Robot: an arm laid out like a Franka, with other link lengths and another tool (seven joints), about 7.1 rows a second.
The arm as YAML. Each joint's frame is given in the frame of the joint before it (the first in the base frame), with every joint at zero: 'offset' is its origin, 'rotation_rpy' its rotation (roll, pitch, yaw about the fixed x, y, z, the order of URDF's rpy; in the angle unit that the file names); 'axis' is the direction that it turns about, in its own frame. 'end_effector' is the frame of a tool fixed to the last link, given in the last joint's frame.
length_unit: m
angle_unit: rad
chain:
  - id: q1
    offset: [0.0, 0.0, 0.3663]
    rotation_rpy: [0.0, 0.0, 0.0]
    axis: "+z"
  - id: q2
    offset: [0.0, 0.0, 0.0]
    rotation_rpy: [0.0, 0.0, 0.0]
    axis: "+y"
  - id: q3
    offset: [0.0, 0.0, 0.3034]
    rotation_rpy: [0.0, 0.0, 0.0]
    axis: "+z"
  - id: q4
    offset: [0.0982, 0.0, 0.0]
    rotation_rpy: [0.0, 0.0, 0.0]
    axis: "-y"
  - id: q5
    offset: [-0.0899, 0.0, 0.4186]
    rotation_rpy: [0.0, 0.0, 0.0]
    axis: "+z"
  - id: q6
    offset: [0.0, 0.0, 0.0]
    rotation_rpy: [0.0, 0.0, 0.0]
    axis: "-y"
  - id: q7
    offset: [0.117, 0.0, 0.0]
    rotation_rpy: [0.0, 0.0, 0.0]
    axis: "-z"
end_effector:
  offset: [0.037, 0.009, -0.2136]
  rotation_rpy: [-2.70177, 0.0, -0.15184]
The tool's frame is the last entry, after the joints.
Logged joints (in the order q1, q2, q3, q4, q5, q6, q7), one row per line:
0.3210 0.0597 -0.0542 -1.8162 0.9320 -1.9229 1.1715
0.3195 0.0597 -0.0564 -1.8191 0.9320 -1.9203 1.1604
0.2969 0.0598 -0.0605 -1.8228 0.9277 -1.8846 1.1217
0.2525 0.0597 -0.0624 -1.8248 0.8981 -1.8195 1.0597
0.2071 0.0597 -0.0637 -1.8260 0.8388 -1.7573 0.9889
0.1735 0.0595 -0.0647 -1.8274 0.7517 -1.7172 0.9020
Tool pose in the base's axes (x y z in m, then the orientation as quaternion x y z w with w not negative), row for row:
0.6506 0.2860 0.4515 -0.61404 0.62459 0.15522 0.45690
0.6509 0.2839 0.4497 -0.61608 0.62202 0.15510 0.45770
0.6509 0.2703 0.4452 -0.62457 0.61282 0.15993 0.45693
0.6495 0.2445 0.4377 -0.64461 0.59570 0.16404 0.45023
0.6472 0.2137 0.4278 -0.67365 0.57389 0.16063 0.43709
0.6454 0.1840 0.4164 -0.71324 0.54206 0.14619 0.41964
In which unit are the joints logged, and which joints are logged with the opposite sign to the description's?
The joints are logged in radians. Opposite sign: q6.
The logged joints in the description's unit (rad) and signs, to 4 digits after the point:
0.3210 0.0597 -0.0542 -1.8162 0.9320 1.9229 1.1715
0.3195 0.0597 -0.0564 -1.8191 0.9320 1.9203 1.1604
0.2969 0.0598 -0.0605 -1.8228 0.9277 1.8846 1.1217
0.2525 0.0597 -0.0624 -1.8248 0.8981 1.8195 1.0597
0.2071 0.0597 -0.0637 -1.8260 0.8388 1.7573 0.9889
0.1735 0.0595 -0.0647 -1.8274 0.7517 1.7172 0.9020

